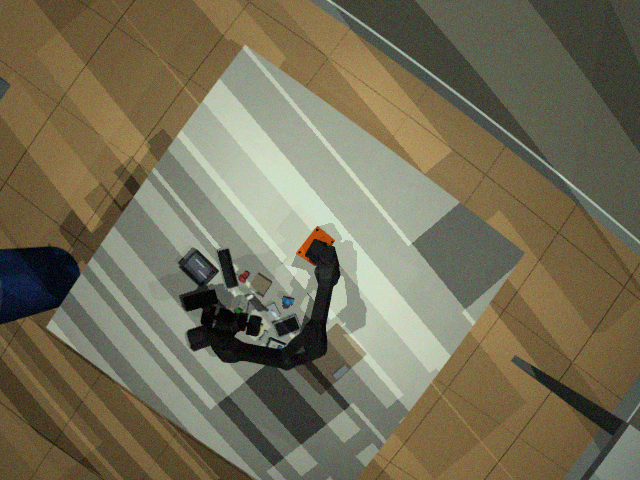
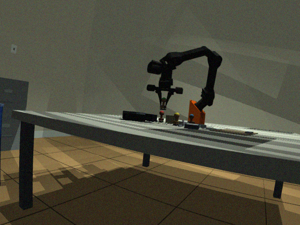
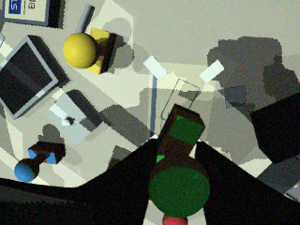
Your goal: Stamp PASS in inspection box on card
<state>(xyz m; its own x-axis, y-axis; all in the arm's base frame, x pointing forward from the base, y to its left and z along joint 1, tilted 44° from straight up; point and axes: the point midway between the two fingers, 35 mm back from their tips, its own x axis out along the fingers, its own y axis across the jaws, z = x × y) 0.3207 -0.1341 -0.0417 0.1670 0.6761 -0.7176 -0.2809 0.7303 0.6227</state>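
The blue-knobbed stamp lies 120 mm behind my gripper tip, 130 mm to the left of it and 70 mm below it. Round my gripper tip: green-knobbed stamp (right at my gripper tip); then yellow-knobbed stamp (30 mm ahead, 90 mm to the left, 70 mm below); then pale card (10 mm to the right, 100 mm below).
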